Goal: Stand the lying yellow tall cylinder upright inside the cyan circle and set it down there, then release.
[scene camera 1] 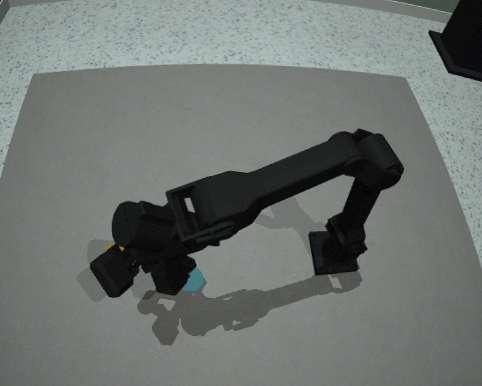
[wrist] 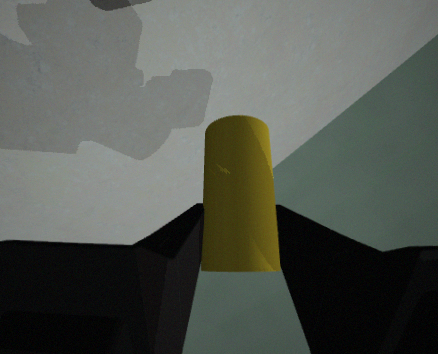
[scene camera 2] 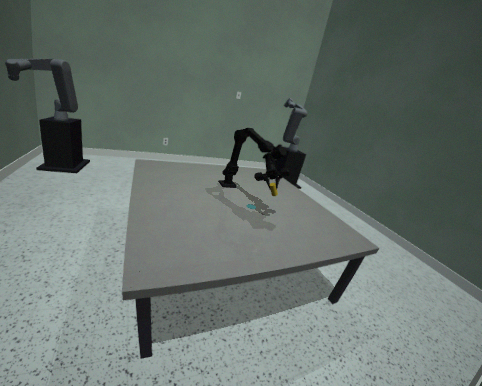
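Pixels of known places: gripper, fingertip midpoint: [wrist: 237, 212] [scene camera 2: 273, 189]; arm's base at its link origin: [scene camera 1: 336, 252] [scene camera 2: 228, 182].
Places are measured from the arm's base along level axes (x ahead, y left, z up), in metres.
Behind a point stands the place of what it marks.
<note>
The yellow cylinder [scene camera 1: 111, 246] {x 0.460, y 0.097, z 0.186 m} [scene camera 2: 273, 189] {x 0.467, y 0.110, z 0.169 m} [wrist: 240, 175] {x 0.437, y 0.128, z 0.163 m} is held above the table. It looks close to upright with a slight lean in the scene camera 2 view; most of it is hidden behind the arm in the scene camera 1 view. My gripper [scene camera 2: 273, 184] {x 0.458, y 0.114, z 0.167 m} [wrist: 237, 212] {x 0.458, y 0.114, z 0.167 m} is shut on the cylinder, with one finger on each side of it. The cyan circle [scene camera 1: 195, 280] {x 0.316, y 0.078, z -0.014 m} [scene camera 2: 251, 206] {x 0.327, y 0.076, z -0.014 m} lies flat on the table, partly covered by the arm's wrist parts in the scene camera 1 view. The cylinder is off to one side of the circle. The circle does not show in the wrist view.
The grey table [scene camera 1: 225, 105] {x 0.273, y -0.434, z -0.015 m} [scene camera 2: 200, 250] {x 0.727, y -0.283, z -0.015 m} carries the arm's base [scene camera 1: 320, 257] {x 0.040, y 0.014, z 0.003 m} [scene camera 2: 227, 184] {x 0.041, y -0.015, z 0.001 m}, to the right of the circle in the scene camera 1 view. Arm shadows fall around the circle. Two other robots on black pedestals [scene camera 2: 61, 143] [scene camera 2: 296, 167] stand beyond the table.
</note>
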